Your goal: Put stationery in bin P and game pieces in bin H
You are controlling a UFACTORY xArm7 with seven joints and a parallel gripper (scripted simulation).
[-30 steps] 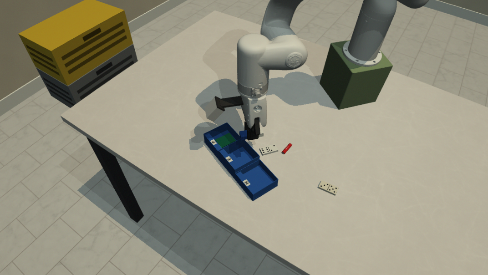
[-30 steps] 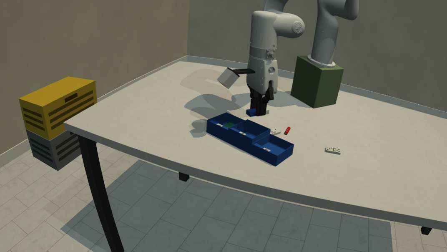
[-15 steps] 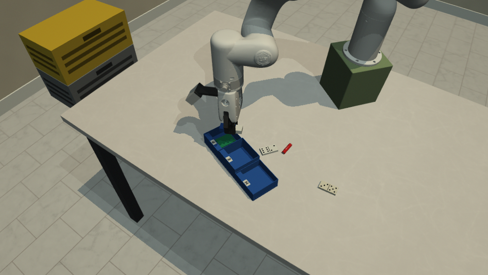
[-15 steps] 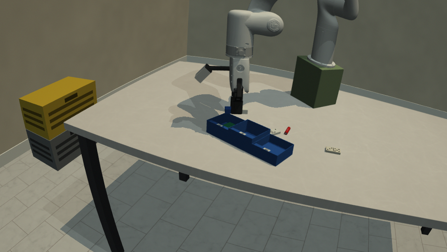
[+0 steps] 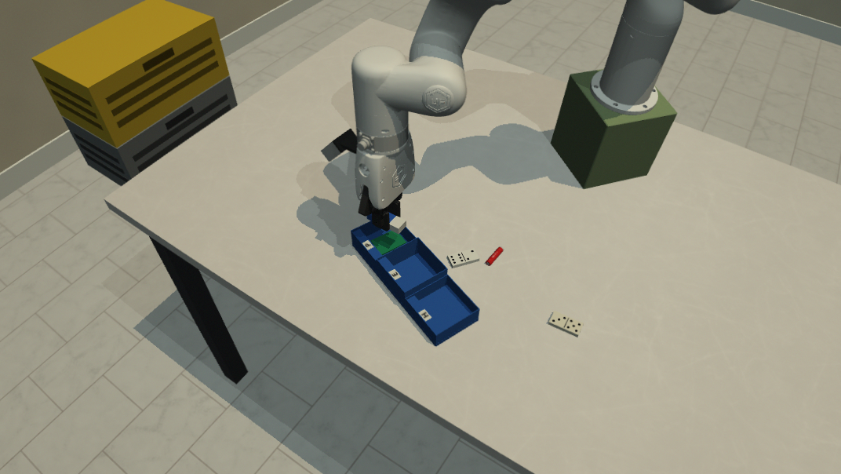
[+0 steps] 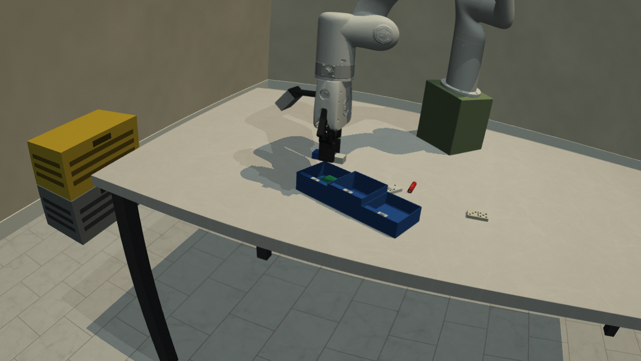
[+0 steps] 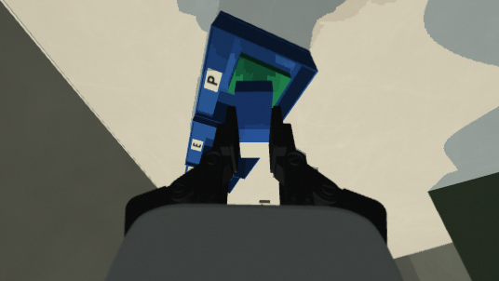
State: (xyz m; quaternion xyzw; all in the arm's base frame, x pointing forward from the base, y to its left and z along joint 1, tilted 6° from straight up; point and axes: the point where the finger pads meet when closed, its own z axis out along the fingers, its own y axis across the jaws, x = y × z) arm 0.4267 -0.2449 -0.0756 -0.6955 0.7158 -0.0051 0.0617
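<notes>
My gripper is now 8 cm above the green block. Also, from my hand: blue-and-white eraser: 2 cm below, 1 cm to the left; red cylinder: 17 cm to the left, 8 cm below, 8 cm behind; blue three-part bin: 7 cm to the left, 7 cm below, 4 cm ahead.
</notes>
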